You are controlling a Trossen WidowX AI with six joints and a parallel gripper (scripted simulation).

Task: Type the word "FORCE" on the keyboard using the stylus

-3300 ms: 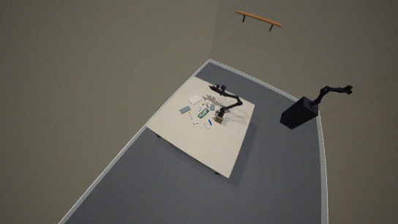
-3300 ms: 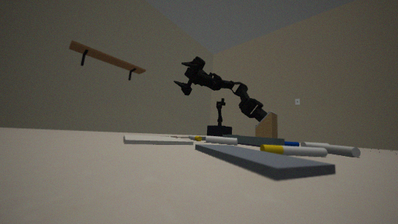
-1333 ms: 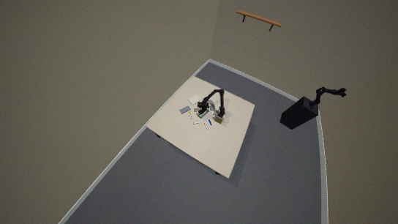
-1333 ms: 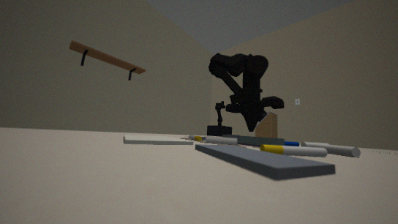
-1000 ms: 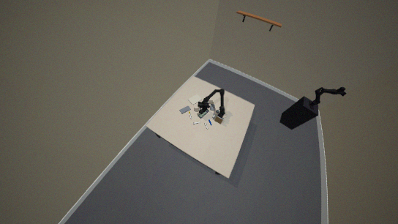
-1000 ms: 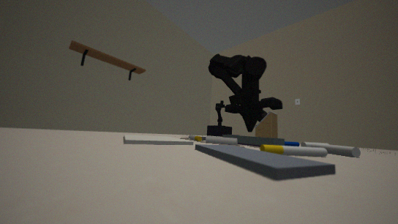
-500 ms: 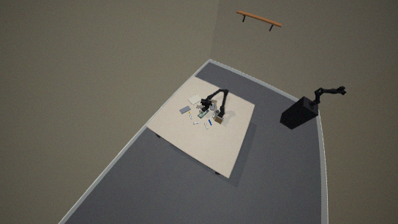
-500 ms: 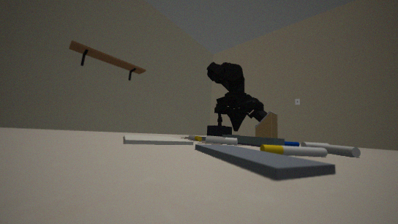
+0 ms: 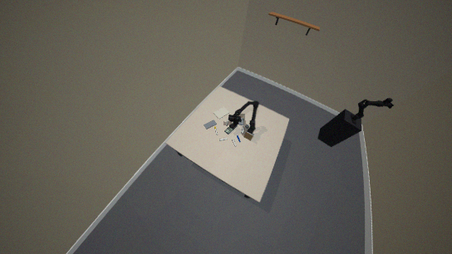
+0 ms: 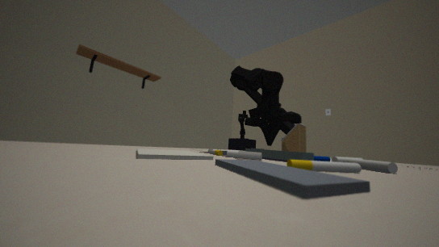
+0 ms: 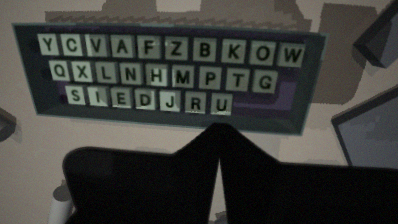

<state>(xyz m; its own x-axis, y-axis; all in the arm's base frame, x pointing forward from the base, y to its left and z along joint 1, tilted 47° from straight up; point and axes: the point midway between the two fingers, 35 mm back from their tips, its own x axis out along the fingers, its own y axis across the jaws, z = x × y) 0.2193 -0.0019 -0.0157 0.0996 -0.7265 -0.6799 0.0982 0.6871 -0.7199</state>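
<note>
The blue stylus is 110 mm behind my gripper tip, 80 mm to the left of it and 30 mm below it. The rest, counted from my gripper tip: flat grey slab 290 mm ahead, 170 mm to the left, 40 mm below.
</note>
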